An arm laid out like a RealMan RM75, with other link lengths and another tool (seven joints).
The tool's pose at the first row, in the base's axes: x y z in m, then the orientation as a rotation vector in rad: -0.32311 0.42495 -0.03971 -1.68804 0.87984 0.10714
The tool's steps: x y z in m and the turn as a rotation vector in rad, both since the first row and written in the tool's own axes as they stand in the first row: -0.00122 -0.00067 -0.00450 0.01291 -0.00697 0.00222; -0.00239 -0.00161 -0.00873 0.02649 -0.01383 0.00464; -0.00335 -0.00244 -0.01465 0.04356 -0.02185 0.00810; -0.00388 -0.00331 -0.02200 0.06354 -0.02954 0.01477; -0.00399 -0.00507 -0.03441 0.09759 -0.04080 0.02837
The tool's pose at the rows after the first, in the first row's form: -0.32524 0.42166 -0.03710 -1.67380 0.87552 0.10858; -0.32708 0.41860 -0.03438 -1.65888 0.87137 0.10974; -0.32946 0.41395 -0.03131 -1.64006 0.86695 0.11097; -0.33203 0.40786 -0.02795 -1.61725 0.86519 0.11275; -0.33565 0.39719 -0.02245 -1.57779 0.86525 0.11570
